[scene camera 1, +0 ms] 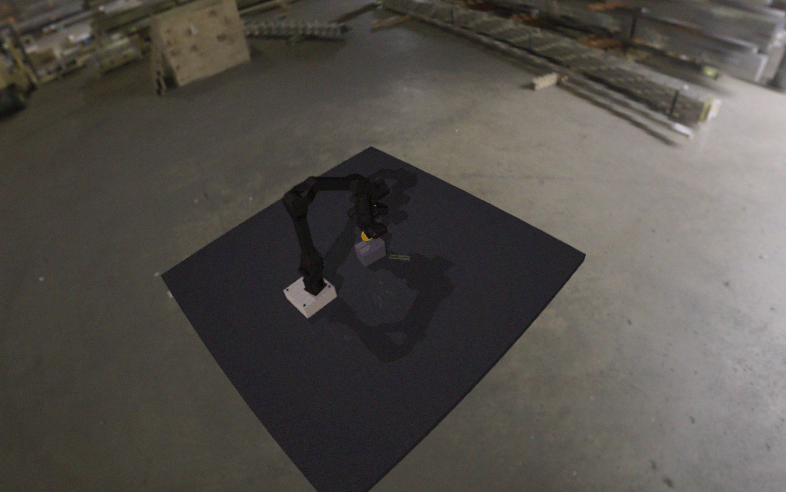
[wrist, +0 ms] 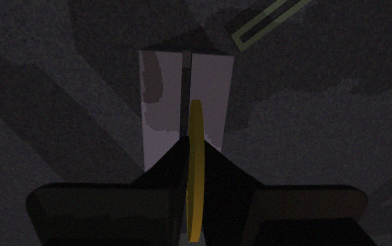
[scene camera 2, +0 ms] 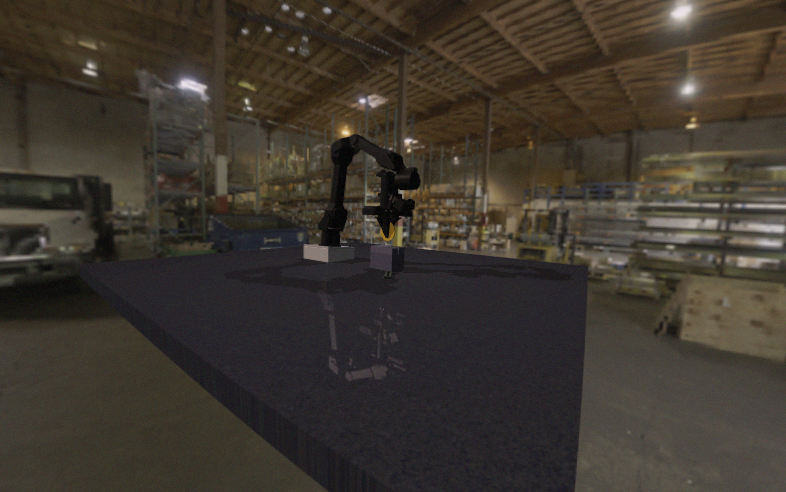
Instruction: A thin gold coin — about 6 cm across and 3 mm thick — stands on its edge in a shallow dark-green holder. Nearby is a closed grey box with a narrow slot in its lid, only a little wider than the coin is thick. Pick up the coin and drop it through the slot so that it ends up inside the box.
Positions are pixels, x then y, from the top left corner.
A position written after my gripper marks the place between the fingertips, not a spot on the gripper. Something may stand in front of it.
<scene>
My gripper (scene camera 2: 387, 237) holds a gold coin (wrist: 195, 187).
</scene>
